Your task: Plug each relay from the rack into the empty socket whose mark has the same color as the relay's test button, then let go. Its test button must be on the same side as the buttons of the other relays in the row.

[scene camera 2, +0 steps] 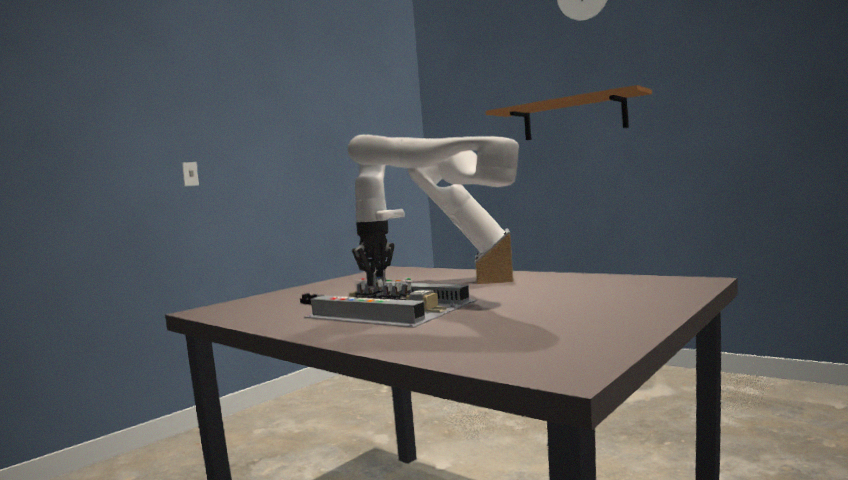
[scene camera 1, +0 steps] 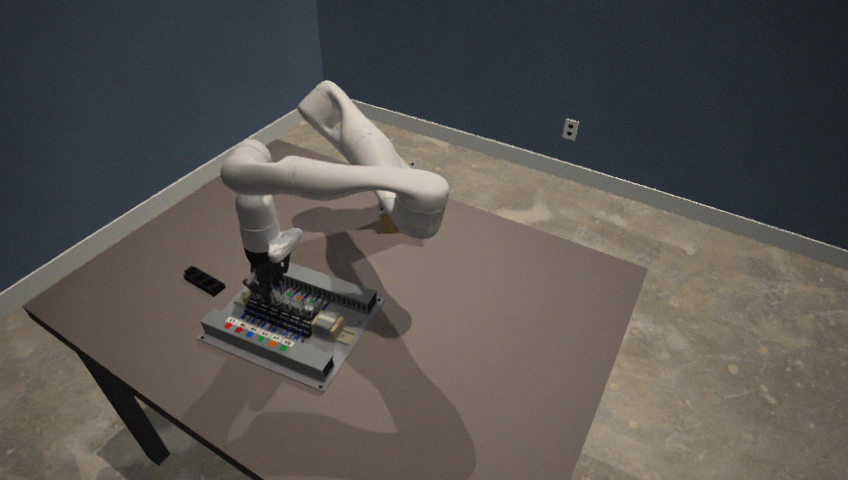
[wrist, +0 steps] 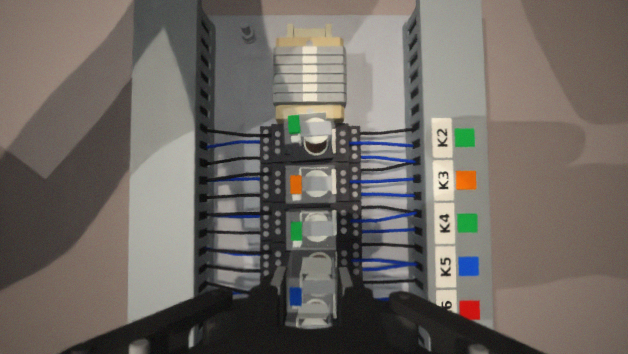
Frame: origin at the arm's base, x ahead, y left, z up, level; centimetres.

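Seen in the pictures: gripper, fingertip midpoint: point(scene camera 2: 376, 286) point(scene camera 1: 274, 297) point(wrist: 312, 283); arm's base, origin of the base link: point(scene camera 2: 492, 242).
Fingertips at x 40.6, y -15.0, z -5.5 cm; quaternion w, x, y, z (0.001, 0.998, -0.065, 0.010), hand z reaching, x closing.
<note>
Pixels of each thing's top centre, then the offset from my fingertips to it.
- clear relay, middle of its top: point(wrist: 313, 287) point(scene camera 1: 275, 290) point(scene camera 2: 377, 276) dy +0.6, dx +0.1, dz +2.5 cm
- blue K5 mark, middle of its top: point(wrist: 468, 266) dy -0.6, dx +10.1, dz -1.1 cm
- relay with the orange button, middle of its top: point(wrist: 310, 182) point(scene camera 1: 297, 300) point(scene camera 2: 396, 280) dy +6.0, dx +0.6, dz +1.6 cm
- K4 relay with the green button, middle of its top: point(wrist: 311, 231) point(scene camera 1: 286, 296) point(scene camera 2: 387, 280) dy +3.3, dx +0.3, dz +1.5 cm
- K2 green-button relay, middle of its top: point(wrist: 310, 130) point(scene camera 1: 307, 302) point(scene camera 2: 405, 278) dy +8.7, dx +0.9, dz +2.1 cm
- black rack, middle of its top: point(scene camera 1: 202, 276) point(scene camera 2: 316, 295) dy -21.5, dx -3.0, dz -3.1 cm
- grey terminal block, middle of its top: point(wrist: 309, 73) point(scene camera 1: 327, 318) point(scene camera 2: 421, 291) dy +13.0, dx +1.4, dz -0.7 cm
- red K6 mark, middle of its top: point(wrist: 469, 310) dy -3.3, dx +9.8, dz -1.1 cm
My gripper point(scene camera 1: 266, 297) point(scene camera 2: 374, 285) point(wrist: 312, 283) points down, shut on a clear relay point(wrist: 314, 301) with a blue test button on the left in the wrist view. The relay is over or in the row near the blue K5 mark point(wrist: 468, 266); its pins and socket are hidden, so seating cannot be told. The relay with the orange button point(wrist: 309, 185) and the K4 relay with the green button point(wrist: 310, 230) stand in line, buttons left. The K2 green-button relay point(wrist: 307, 131) looks tipped toward the terminal block. The black rack point(scene camera 1: 204, 280) point(scene camera 2: 308, 298) shows no clear relay.
Grey wire ducts point(scene camera 1: 264, 350) point(wrist: 165, 200) flank the row. A beige and grey terminal block point(scene camera 1: 327, 324) point(wrist: 310, 75) stands at the K2 end. Blue and black wires run from the sockets to the ducts. The red K6 mark point(wrist: 469, 310) is partly in view; its socket is hidden.
</note>
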